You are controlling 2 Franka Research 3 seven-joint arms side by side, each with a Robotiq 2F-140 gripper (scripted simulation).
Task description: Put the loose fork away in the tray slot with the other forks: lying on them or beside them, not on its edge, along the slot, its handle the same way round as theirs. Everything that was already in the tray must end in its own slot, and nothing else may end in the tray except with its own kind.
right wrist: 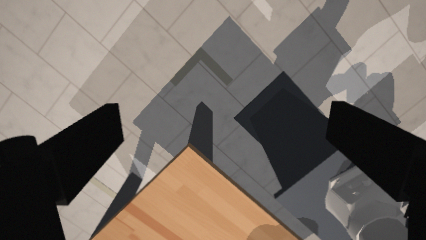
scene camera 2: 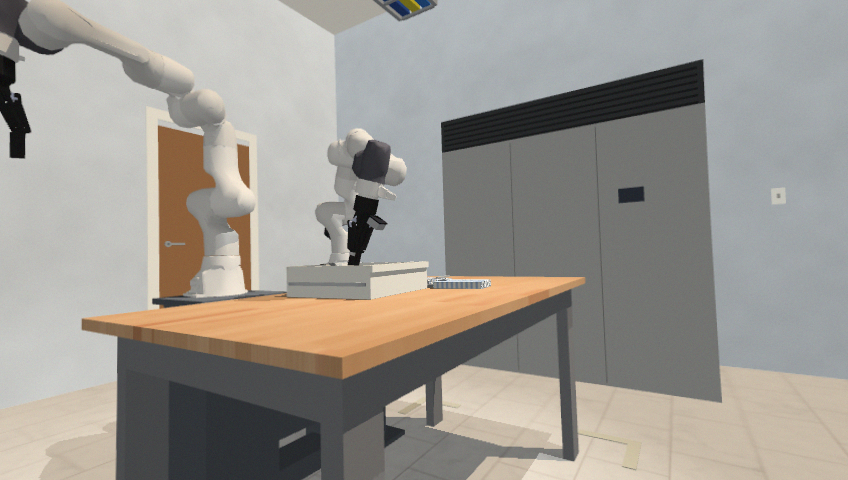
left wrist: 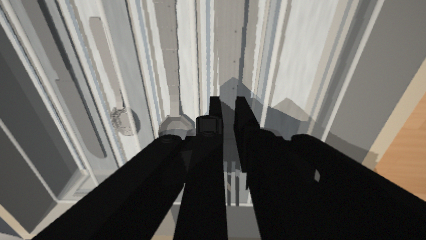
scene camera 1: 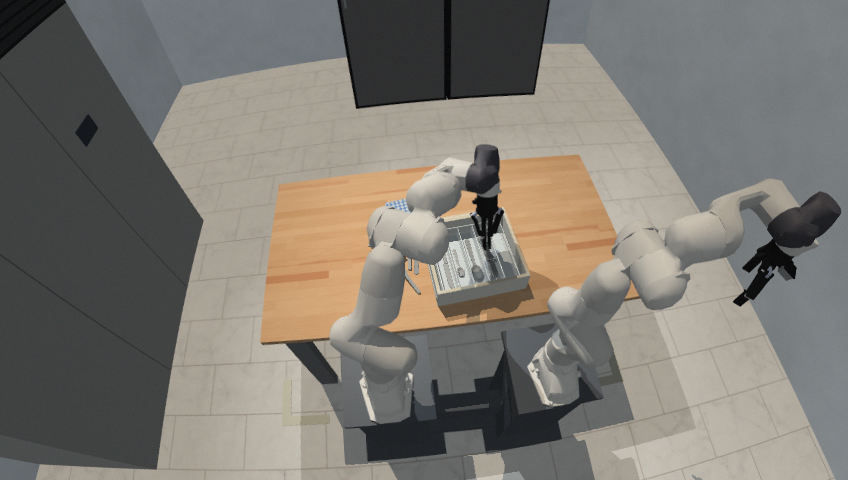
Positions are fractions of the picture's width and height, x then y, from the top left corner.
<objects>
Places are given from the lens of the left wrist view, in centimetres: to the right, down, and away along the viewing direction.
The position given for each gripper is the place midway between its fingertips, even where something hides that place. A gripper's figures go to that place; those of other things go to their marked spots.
left gripper (left wrist: 0.53,0.47): 1, -1, 18
cutlery tray (left wrist: 0.18,0.45): -13, -1, 21
</objects>
